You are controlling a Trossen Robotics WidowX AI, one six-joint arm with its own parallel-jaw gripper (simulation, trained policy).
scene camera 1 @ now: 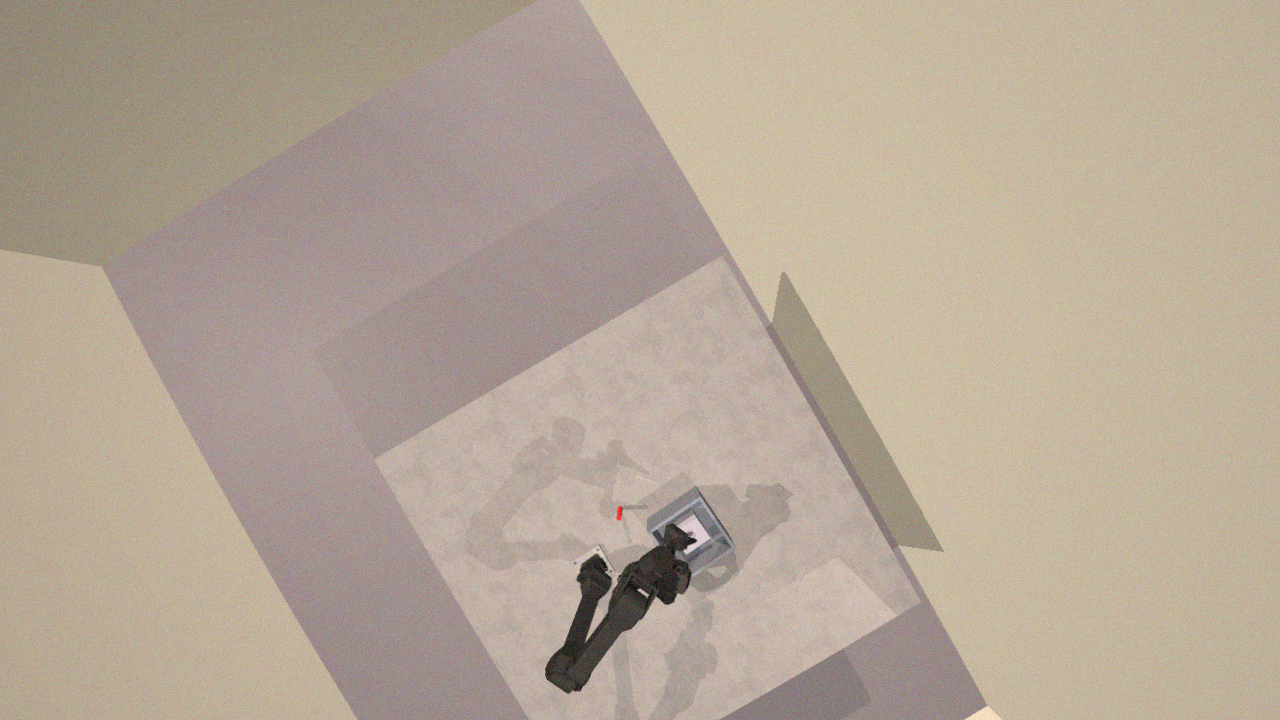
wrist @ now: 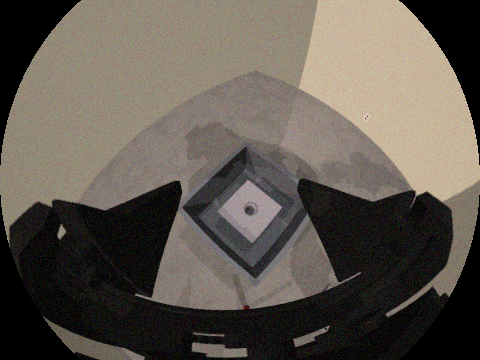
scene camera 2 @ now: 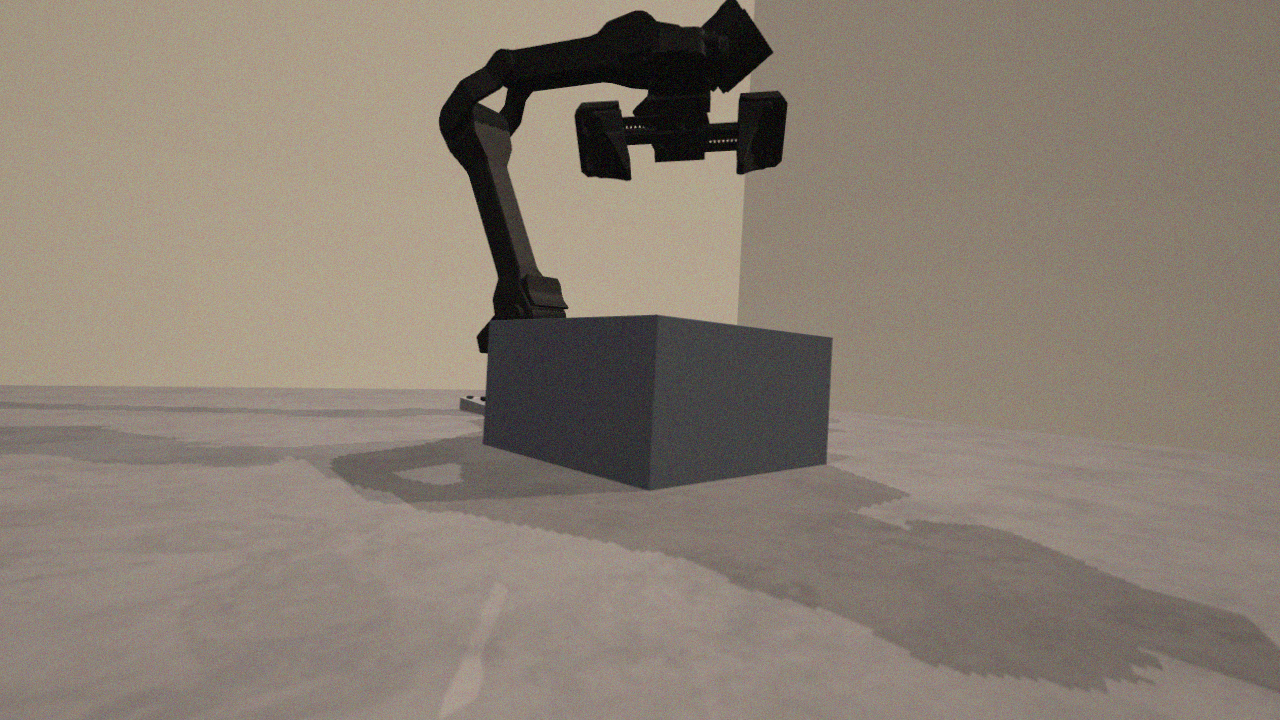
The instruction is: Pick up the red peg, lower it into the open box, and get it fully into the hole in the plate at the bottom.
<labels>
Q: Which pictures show the pale plate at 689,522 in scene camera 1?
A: Scene camera 1 and the wrist view only.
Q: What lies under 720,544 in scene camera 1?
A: A grey-blue box.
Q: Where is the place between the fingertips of my gripper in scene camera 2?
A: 684,171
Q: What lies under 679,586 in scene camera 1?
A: My gripper.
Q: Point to a pale plate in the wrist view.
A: At 249,198
</labels>
